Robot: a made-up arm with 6 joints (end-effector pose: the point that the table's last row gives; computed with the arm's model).
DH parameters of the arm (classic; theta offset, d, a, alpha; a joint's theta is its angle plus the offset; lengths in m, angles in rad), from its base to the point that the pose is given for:
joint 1: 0 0.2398 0 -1.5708
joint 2: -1.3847 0 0.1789 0
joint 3: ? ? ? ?
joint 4: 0 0.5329 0 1.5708
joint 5: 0 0 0.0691 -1.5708
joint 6: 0 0.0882 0 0
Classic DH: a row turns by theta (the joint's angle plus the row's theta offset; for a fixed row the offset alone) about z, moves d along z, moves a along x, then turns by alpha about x.
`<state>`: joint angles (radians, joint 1 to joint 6).
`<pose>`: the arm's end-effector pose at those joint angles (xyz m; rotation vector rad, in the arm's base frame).
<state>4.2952 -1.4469 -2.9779 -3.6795 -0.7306 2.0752</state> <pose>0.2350 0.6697 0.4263 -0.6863 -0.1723 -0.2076</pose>
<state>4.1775 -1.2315 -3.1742 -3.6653 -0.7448 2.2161</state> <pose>0.3029 0.6196 0.4722 -0.6687 -0.0888 -0.1779</pose>
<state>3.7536 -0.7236 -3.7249 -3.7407 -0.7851 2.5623</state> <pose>0.4768 0.4113 0.5083 -0.7173 0.1246 -0.2723</pose>
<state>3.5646 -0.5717 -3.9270 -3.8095 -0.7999 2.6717</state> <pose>0.5249 0.3120 0.4887 -0.7701 0.2265 -0.3640</pose>
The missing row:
joint 3: 1.3847 0 0.1206 -1.5708
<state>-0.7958 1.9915 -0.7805 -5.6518 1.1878 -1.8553</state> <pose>-0.2675 0.3204 -0.1546 -0.9547 0.1965 0.4590</pose>
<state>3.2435 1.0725 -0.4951 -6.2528 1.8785 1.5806</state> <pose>0.1285 0.0099 -0.1931 0.5382 0.5491 1.5907</pose>
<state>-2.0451 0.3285 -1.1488 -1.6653 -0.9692 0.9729</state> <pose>-0.1511 -0.5381 0.1174 2.1073 -1.0359 1.3252</pose>
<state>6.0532 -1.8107 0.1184 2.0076 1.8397 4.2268</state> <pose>0.3848 0.0061 0.4631 -0.5056 -1.3385 -1.8817</pose>
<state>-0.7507 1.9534 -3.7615 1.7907 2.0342 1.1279</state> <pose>0.5531 -0.3695 0.4145 -1.2952 0.7627 0.4592</pose>
